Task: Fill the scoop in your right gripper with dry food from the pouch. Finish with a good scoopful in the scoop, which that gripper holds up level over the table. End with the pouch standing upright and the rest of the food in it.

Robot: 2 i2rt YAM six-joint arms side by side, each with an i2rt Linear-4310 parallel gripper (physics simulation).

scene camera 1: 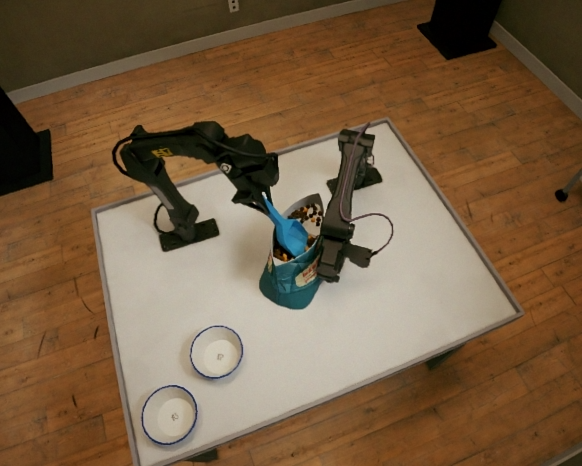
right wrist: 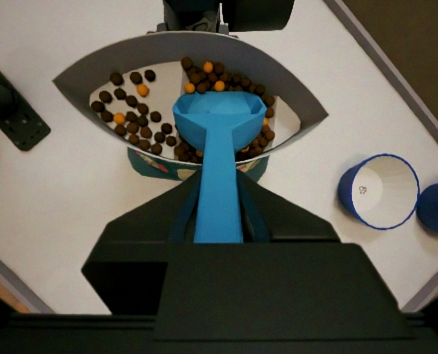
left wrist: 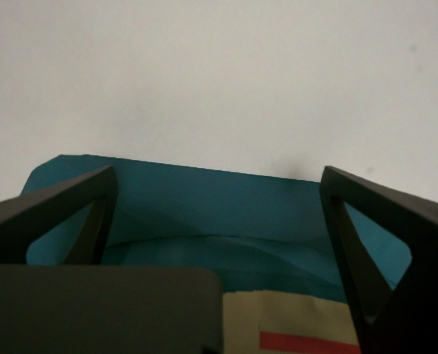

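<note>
The teal pouch (scene camera 1: 292,285) (left wrist: 200,205) stands upright and open on the table, with brown and orange food balls (scene camera 1: 283,255) (right wrist: 145,131) inside. My right gripper (scene camera 1: 264,200) (right wrist: 218,177) is shut on the handle of the blue scoop (scene camera 1: 291,235) (right wrist: 218,132). The scoop points steeply down, its bowl inside the pouch mouth among the food; no food shows in the part of the bowl that is visible. My left gripper (left wrist: 218,177) is open at the pouch's right side in scene camera 1, the teal wall showing between and beyond its fingers; its fingertips are hidden in scene camera 1.
Two white bowls with blue rims stand at the lower left in scene camera 1, the nearer-to-pouch bowl (scene camera 1: 216,352) (right wrist: 382,192) and the corner bowl (scene camera 1: 170,415) (right wrist: 430,207). The white table (scene camera 1: 400,310) has a raised grey edge. The left arm stands close against the pouch.
</note>
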